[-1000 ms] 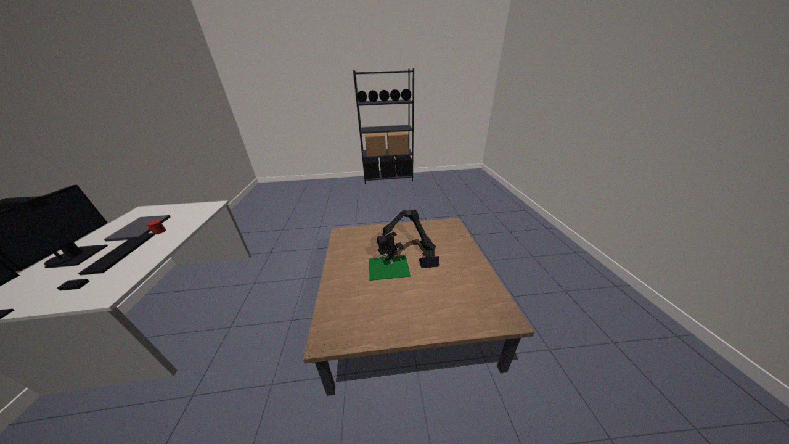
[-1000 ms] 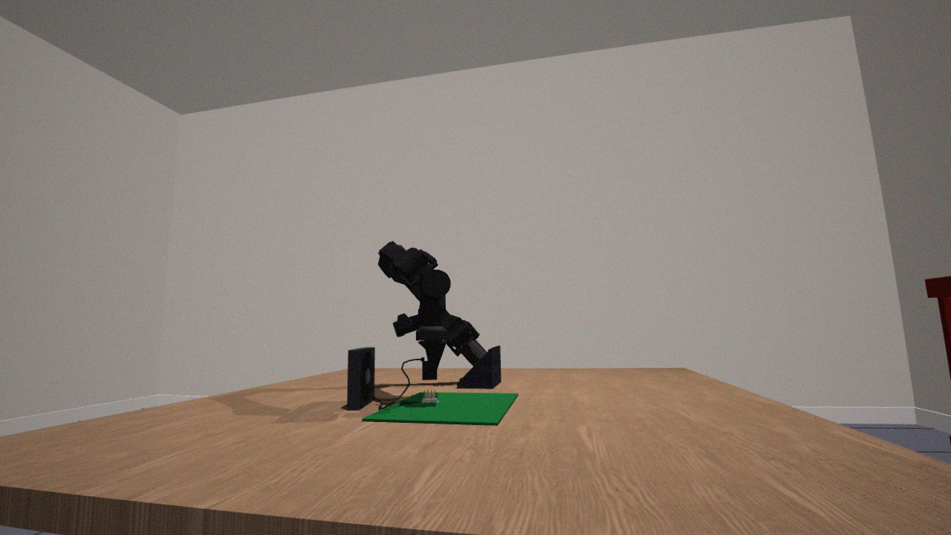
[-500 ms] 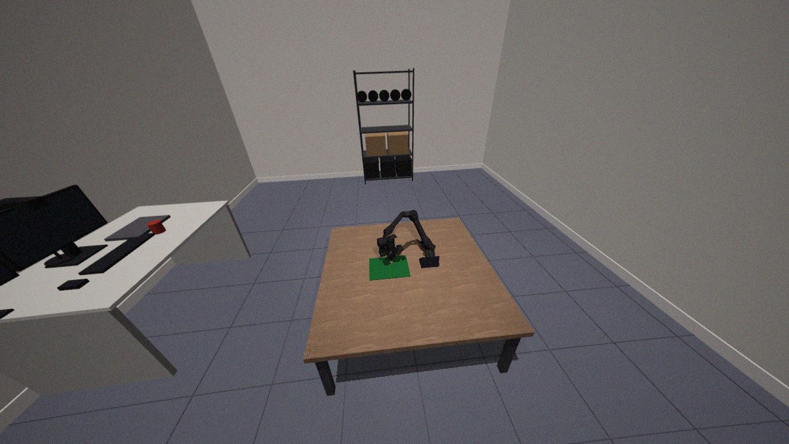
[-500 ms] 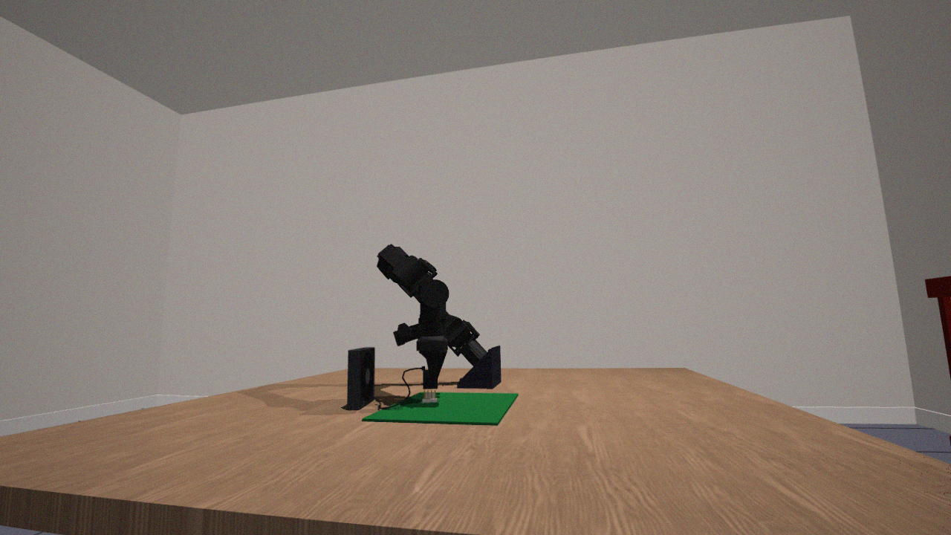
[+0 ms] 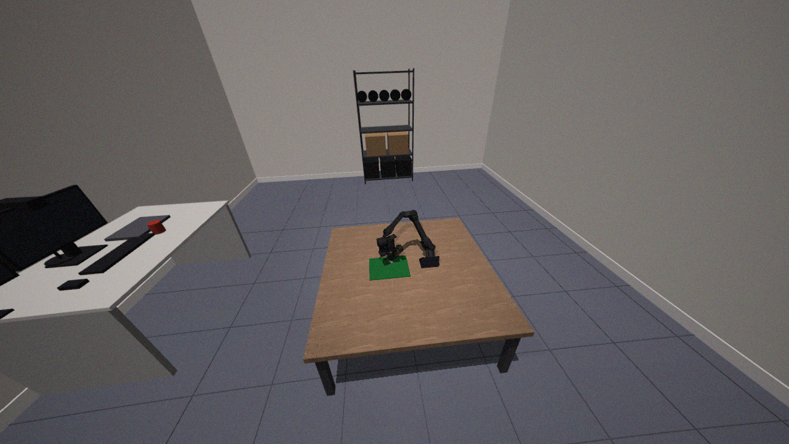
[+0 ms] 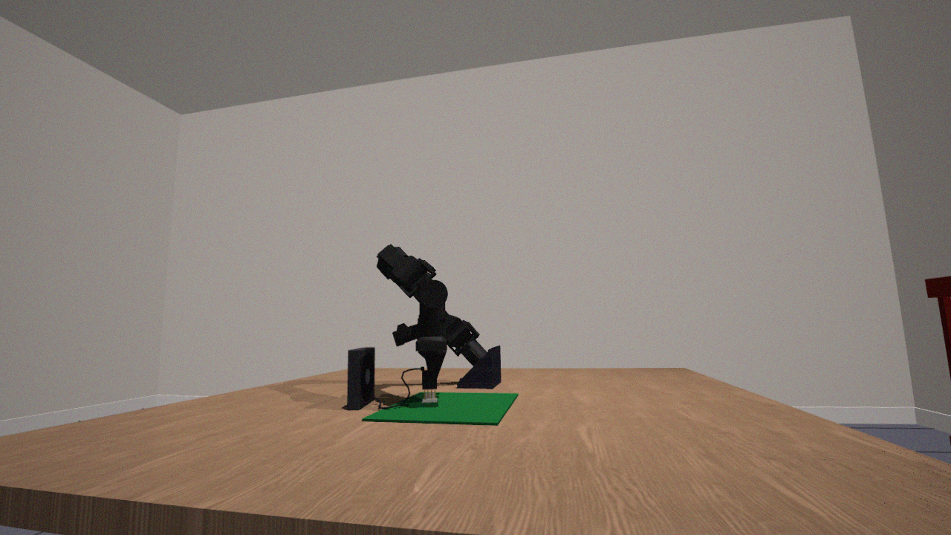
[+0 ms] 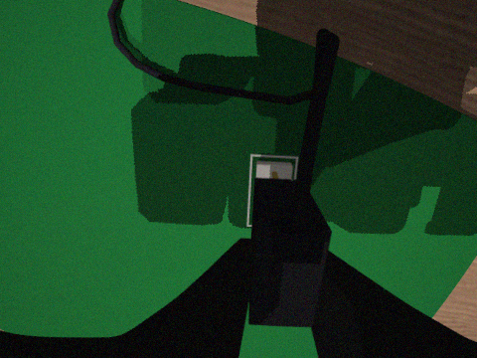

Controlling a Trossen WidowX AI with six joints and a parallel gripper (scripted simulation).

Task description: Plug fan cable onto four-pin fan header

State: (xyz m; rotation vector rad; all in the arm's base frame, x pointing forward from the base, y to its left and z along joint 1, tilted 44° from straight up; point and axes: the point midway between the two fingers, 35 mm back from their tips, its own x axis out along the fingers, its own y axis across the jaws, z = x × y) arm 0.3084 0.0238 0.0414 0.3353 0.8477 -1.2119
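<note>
Right now the four-pin header is 40 mm below my gripper tip and 10 mm to the right of it. Round my gripper tip: black fan (140 mm to the right, 40 mm ahead, 20 mm above); black fan plug (10 mm to the right, 10 mm above); green board (60 mm below, 50 mm to the left, 20 mm ahead).
</note>
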